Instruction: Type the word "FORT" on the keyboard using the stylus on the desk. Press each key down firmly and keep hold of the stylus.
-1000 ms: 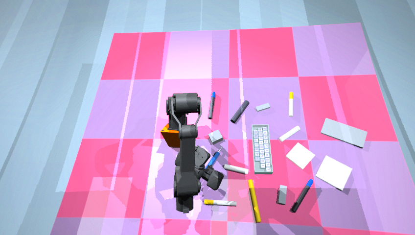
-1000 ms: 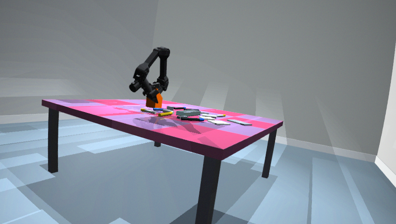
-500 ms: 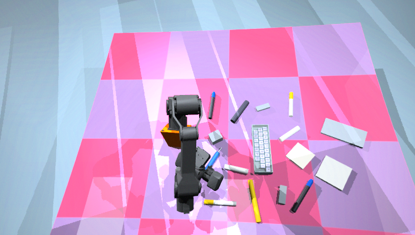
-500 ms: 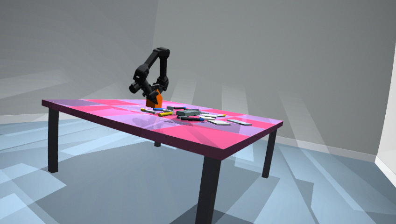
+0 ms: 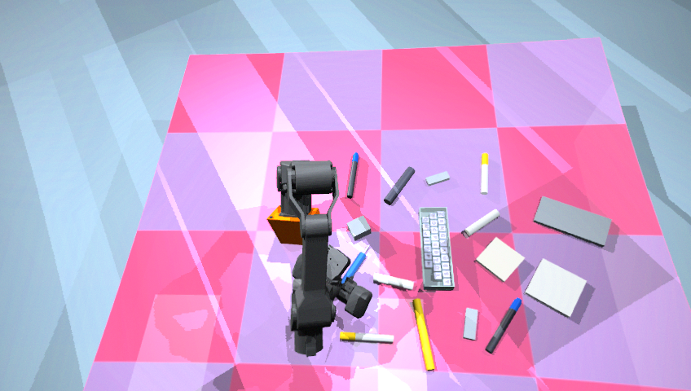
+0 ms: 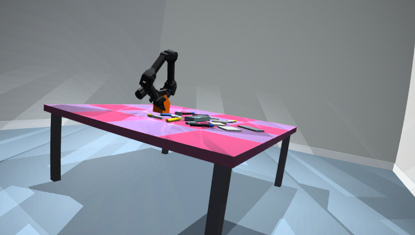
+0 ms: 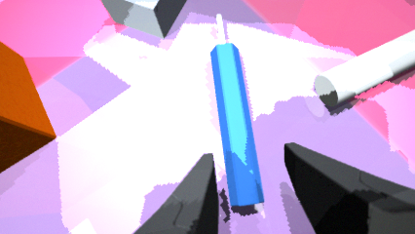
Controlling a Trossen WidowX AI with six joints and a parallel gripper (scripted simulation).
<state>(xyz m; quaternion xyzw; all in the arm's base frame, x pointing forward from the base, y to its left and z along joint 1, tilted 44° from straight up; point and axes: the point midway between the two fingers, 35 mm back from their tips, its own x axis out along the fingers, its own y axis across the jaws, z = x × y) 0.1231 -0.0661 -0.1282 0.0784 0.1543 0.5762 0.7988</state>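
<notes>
My gripper tip is now 30 mm short of the blue stylus, 50 mm to the right of it and 30 mm above it. Also, from my gripper tip: yellow stick 180 mm ahead, 110 mm to the right, 30 mm below; then grey block 530 mm ahead, 200 mm to the left, 30 mm below.
</notes>
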